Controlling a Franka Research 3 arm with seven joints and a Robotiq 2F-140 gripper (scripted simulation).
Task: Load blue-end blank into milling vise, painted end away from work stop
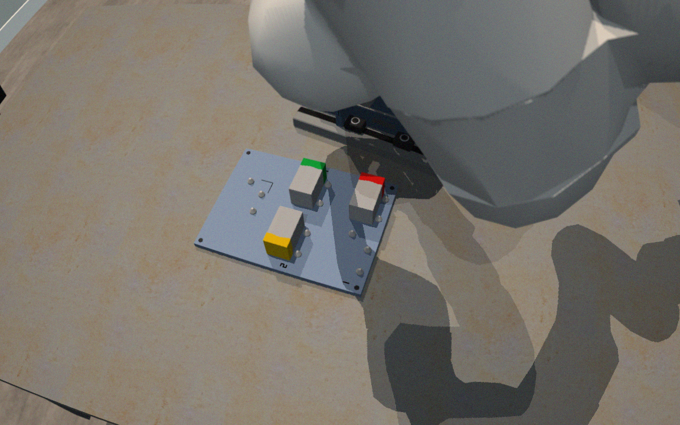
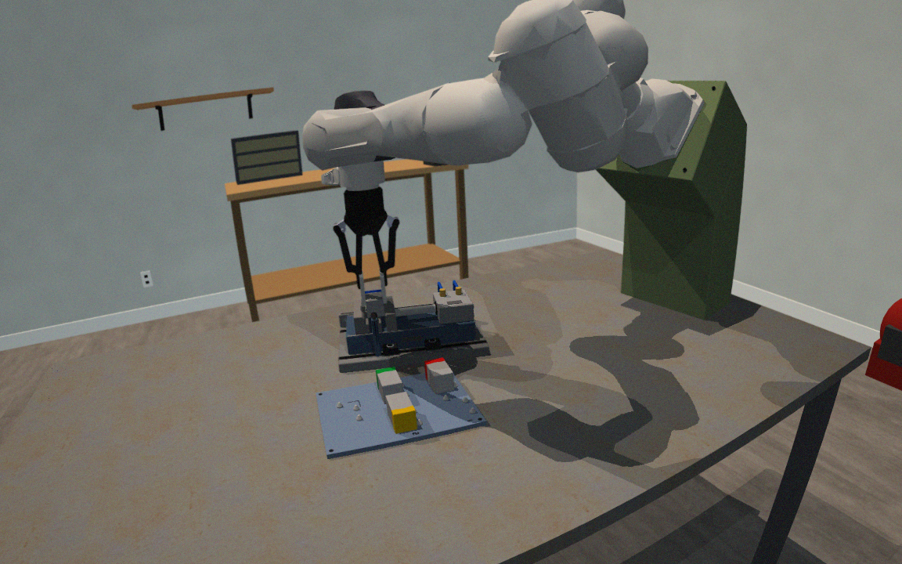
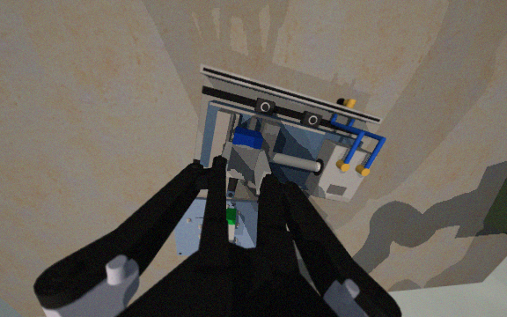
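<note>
The blue-ended blank is 40 mm below my hand. From my hand the other things lie so: fixed jaw: 60 mm below, 30 mm ahead, 10 mm to the left; grey rod: 80 mm behind, 60 mm below; work stop: 50 mm to the left, 50 mm below.
</note>
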